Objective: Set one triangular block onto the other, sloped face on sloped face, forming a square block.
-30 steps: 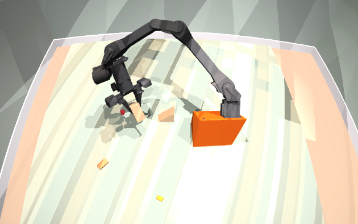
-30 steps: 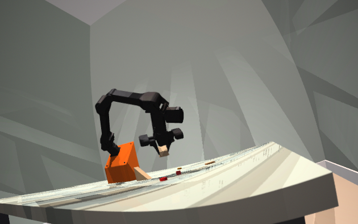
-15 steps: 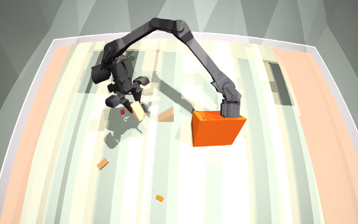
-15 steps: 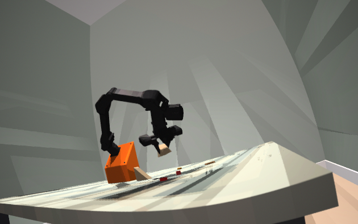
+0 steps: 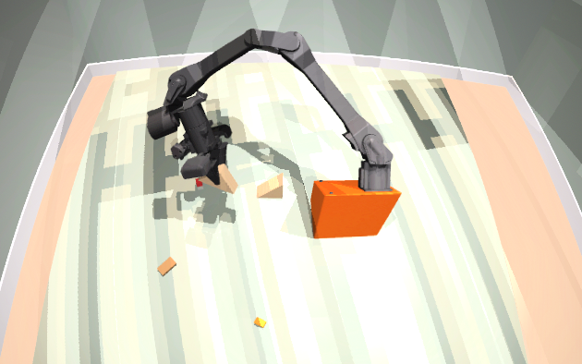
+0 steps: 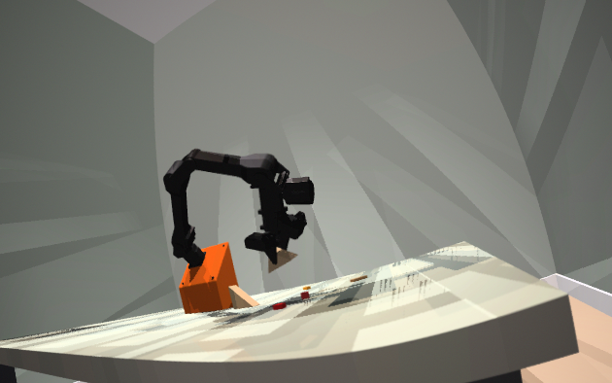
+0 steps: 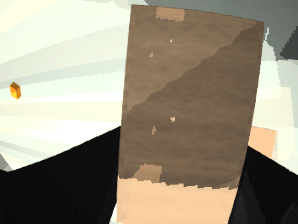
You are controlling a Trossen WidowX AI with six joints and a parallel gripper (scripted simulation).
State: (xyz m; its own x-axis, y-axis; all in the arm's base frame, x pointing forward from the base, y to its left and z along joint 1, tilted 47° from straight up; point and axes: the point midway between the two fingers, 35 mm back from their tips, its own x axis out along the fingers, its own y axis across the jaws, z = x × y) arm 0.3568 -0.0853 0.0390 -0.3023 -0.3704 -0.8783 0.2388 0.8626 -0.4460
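Right now my gripper tip is 10 mm below the tan triangular block. Also, from my gripper tip: small red cube (100 mm below, 80 mm ahead, 60 mm to the right); then small yellow piece (320 mm to the left, 100 mm below, 90 mm behind); then small tan piece (190 mm to the left, 150 mm ahead, 100 mm below).
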